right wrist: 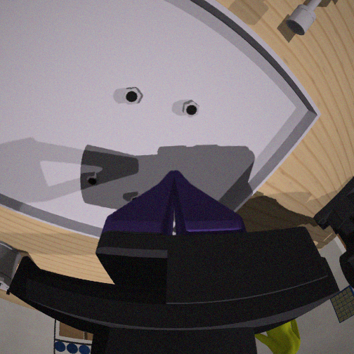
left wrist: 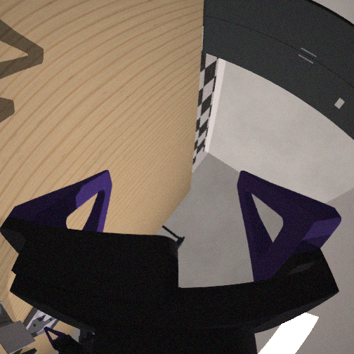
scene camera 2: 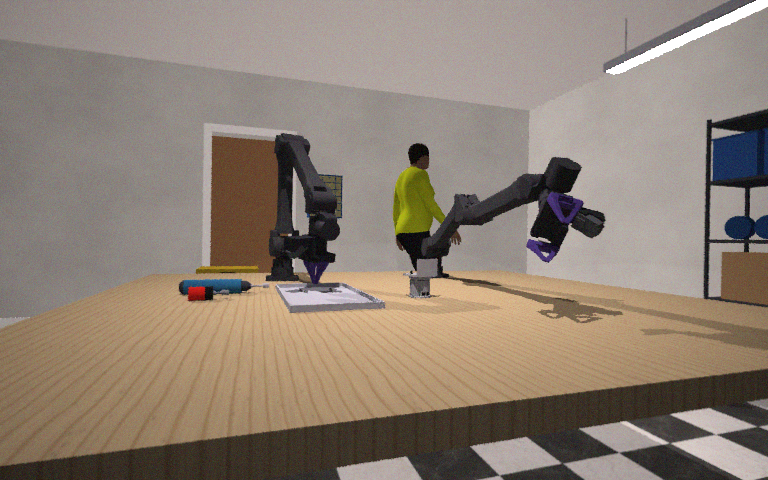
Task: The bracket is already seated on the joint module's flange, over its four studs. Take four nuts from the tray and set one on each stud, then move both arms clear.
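Where they show: left gripper, between the fingertips: (scene camera 2: 555, 243); right gripper, between the fingertips: (scene camera 2: 315, 283); left arm's base, origin of its link: (scene camera 2: 432, 277); right arm's base, origin of its link: (scene camera 2: 282, 279).
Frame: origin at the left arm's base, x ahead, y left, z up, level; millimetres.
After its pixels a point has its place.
My right gripper (scene camera 2: 316, 281) {x 204, y -645, z 23 mm} (right wrist: 173, 177) is shut with its fingertips together, pointing down over the tray (scene camera 2: 336, 308) {x 525, y -734, z 5 mm} (right wrist: 295, 127); no nut shows between them. In the right wrist view one nut (right wrist: 133, 95) and a second nut (right wrist: 191, 108) lie apart on the tray, beyond the fingertips. A third nut (right wrist: 92, 179) lies in shadow to the left, and a fourth nut (right wrist: 134, 196) is partly hidden by the left finger. My left gripper (scene camera 2: 560, 233) {x 861, y -421, z 162 mm} (left wrist: 174, 177) is open and empty, high above the table. The bracket (scene camera 2: 426, 267) {x 475, y -431, z 86 mm} is on the joint module (scene camera 2: 420, 287) {x 463, y -441, z 30 mm}; its studs cannot be made out.
A blue cylindrical tool (scene camera 2: 215, 286) {x 141, y -919, z 23 mm} and a red-ended tool (scene camera 2: 196, 293) {x 240, y -982, z 20 mm} lie left of the tray. A grey socket tip (right wrist: 301, 20) shows beyond the tray's rim. A yellow bar (scene camera 2: 226, 270) lies at the back left. A person in a yellow top (scene camera 2: 415, 198) stands behind the table.
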